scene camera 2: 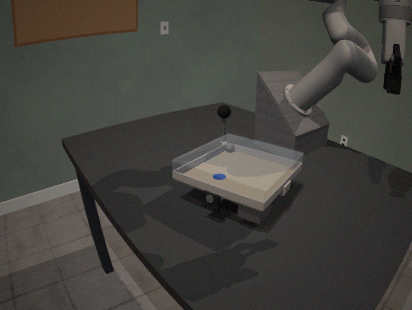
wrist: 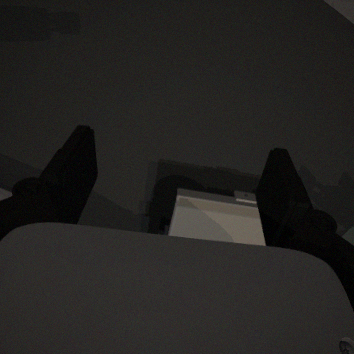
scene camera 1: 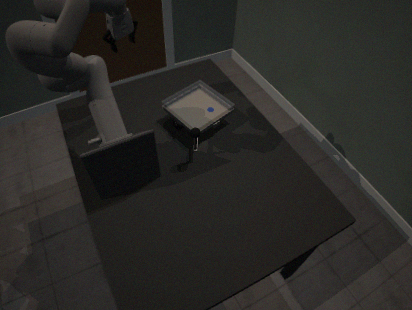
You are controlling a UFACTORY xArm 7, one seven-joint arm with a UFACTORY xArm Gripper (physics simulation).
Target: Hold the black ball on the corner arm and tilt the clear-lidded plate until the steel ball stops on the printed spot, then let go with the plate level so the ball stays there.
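Observation:
The clear-lidded plate (scene camera 1: 192, 107) (scene camera 2: 250, 172) (wrist: 215, 220) stands on a base on the table; its exact tilt is hard to tell. The blue printed spot (scene camera 1: 210, 109) (scene camera 2: 219, 176) lies off-centre on it. The grey steel ball (scene camera 2: 229, 147) rests inside the plate's corner nearest the corner arm (scene camera 2: 224, 131), away from the spot. The black ball (scene camera 1: 195, 132) (scene camera 2: 224, 111) tops that arm, outside the plate. My gripper (scene camera 1: 123, 45) (scene camera 2: 393, 92) (wrist: 179, 160) is open and empty, high above the table and well apart from the black ball. The black ball does not show in the wrist view.
The dark table (scene camera 1: 225, 200) (scene camera 2: 325, 240) carries the plate. My arm's grey slanted pedestal (scene camera 2: 277, 115) stands behind the plate in scene camera 2; its dark panel (scene camera 1: 122, 165) shows in scene camera 1. Walls rise beyond two table edges.

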